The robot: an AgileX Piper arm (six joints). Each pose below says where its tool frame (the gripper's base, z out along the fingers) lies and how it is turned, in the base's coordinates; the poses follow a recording.
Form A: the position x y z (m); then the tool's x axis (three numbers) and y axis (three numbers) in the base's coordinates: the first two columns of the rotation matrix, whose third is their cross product.
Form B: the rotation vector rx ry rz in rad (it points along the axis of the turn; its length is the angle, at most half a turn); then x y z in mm. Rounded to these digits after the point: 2 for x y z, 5 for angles.
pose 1, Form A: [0.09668 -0.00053 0.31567 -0.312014 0.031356 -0.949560 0.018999 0.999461 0.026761]
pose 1, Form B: [0.03624 1.88823 0.01228 96.68 -0.53 315.67]
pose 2, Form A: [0.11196 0.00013 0.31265 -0.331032 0.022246 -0.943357 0.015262 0.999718 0.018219]
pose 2, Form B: [0.02689 1.90827 0.00706 111.96 0.13 312.65]
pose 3, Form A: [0.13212 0.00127 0.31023 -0.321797 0.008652 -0.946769 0.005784 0.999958 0.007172]
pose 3, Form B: [0.01037 1.89843 0.00288 132.12 1.27 310.23]
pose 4, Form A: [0.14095 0.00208 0.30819 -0.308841 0.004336 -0.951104 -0.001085 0.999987 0.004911]
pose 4, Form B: [0.00234 1.88476 0.00537 140.95 2.08 308.19]
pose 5, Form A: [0.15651 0.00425 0.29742 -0.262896 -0.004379 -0.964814 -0.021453 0.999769 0.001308]
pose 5, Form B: [-0.01879 1.83679 0.01625 156.51 4.25 297.42]
